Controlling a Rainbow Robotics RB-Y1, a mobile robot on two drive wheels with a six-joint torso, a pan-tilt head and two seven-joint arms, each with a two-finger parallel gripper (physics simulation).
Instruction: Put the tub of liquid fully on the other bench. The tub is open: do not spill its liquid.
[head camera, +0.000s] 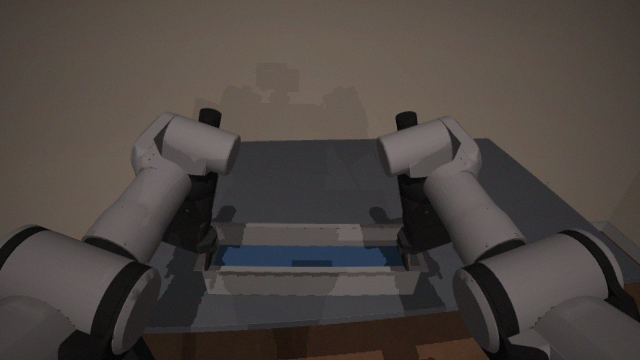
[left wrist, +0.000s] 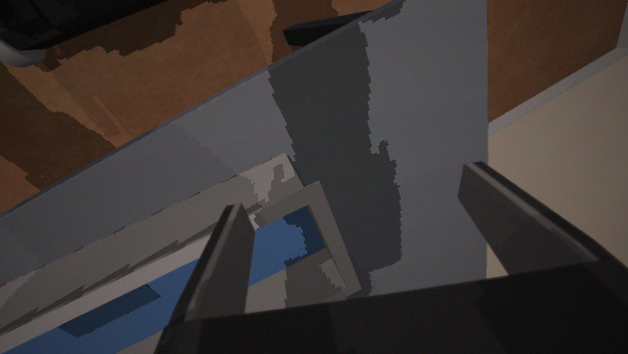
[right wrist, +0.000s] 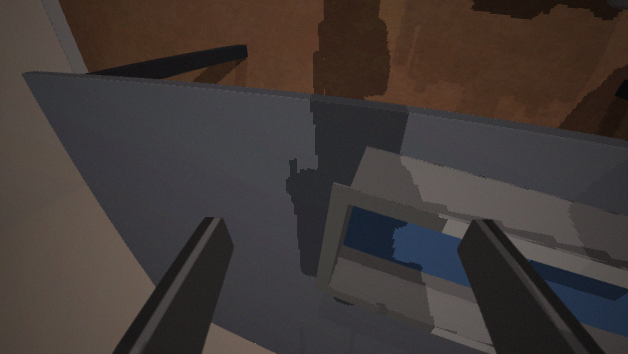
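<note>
An open, long pale grey tub with blue liquid stands upright near the front edge of a grey bench. My left gripper is open at the tub's left end in the head view. My right gripper is open at its right end. In each wrist view one finger overlaps the tub and the other lies beyond its end wall. Nothing is held. Whether the fingers touch the tub is unclear. A second bench cannot be made out.
A beige wall rises behind the bench, with my shadow on it. Brown floor lies in front of the bench. Dark bench legs show under its edge. My forearms stand on both sides of the tub.
</note>
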